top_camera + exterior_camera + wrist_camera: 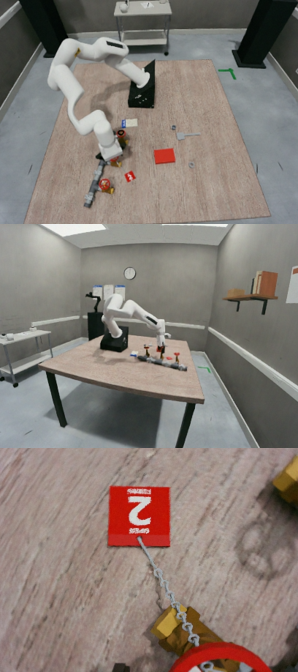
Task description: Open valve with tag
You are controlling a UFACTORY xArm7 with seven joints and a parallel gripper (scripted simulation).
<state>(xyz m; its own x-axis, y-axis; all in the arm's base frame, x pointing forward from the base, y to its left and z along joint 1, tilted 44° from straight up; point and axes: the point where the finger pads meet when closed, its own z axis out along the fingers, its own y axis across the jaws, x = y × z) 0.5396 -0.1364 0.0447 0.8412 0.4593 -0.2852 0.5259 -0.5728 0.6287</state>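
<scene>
My gripper is now 7 cm short of the red square tag, 9 cm to the right of it and 10 cm above it. From my hand the other things lie so: grey key-shaped tool (21 cm behind, 43 cm to the left, 10 cm below); white card (28 cm behind, 5 cm to the left, 10 cm below); red block (6 cm behind, 29 cm to the left, 9 cm below).
</scene>
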